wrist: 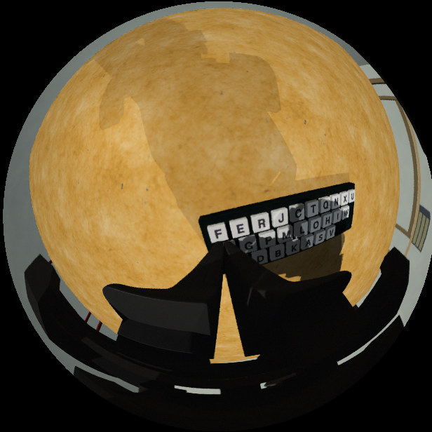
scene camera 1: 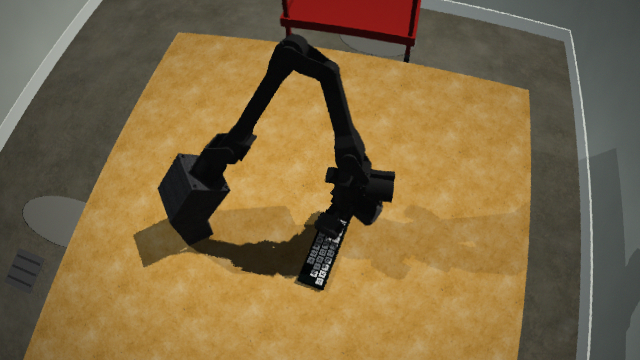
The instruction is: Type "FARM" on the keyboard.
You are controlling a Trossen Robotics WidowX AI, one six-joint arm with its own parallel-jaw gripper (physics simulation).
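Where they show: gripper, fingertip midpoint: (scene camera 1: 345,216); arm's base, link origin: (scene camera 1: 204,171).
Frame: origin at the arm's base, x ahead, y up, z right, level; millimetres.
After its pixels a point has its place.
Note:
A dark keyboard (scene camera 1: 320,260) @[x 305, y -194, z 34 mm] (wrist: 276,203) with white letter keys lies on the table. In the wrist view its top row begins with the F key (wrist: 218,233), then E, and the R key (wrist: 261,221). The M key (wrist: 285,235) is in the middle row, and the A key (wrist: 308,242) is in the bottom row. My gripper (wrist: 222,246) is shut and empty. Its tips appear at the left end of the keyboard, just below the F key, and hide the Z and Y keys. Whether they touch a key I cannot tell. In the scene view the arm hides the keyboard's upper end.
The keyboard stands on a wooden table (scene camera 1: 430,125) @[x 444, y -211, z -485 mm] (wrist: 220,150). The arm's black base (scene camera 1: 192,195) @[x 14, y 16, z 70 mm] is on the left part of the table. A red cart (scene camera 1: 350,31) stands beyond the far edge. Arm shadows fall across the table and some keys.

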